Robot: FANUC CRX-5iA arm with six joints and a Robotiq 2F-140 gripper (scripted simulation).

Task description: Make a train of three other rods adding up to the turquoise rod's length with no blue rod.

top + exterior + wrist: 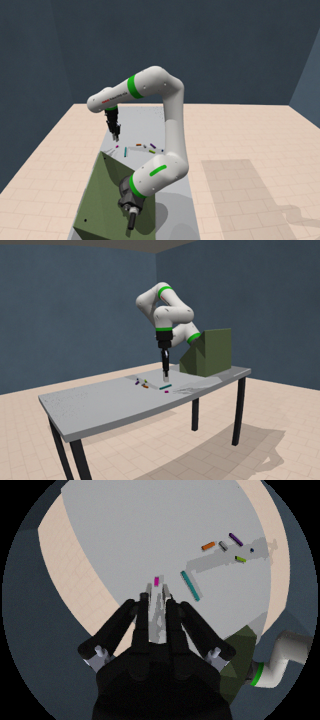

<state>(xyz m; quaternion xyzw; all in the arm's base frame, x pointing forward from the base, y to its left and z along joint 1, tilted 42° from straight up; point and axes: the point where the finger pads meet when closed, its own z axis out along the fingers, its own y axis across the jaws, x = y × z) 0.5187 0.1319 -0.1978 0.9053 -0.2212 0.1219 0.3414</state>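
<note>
Now: hand 10 cm above the magenta rod. The rest, counted from my hand: orange rod 17 cm to the right, 10 cm below, 4 cm ahead; grey rod 22 cm to the right, 10 cm below, 2 cm ahead; turquoise rod 10 cm below, 8 cm to the right, 5 cm behind.
</note>
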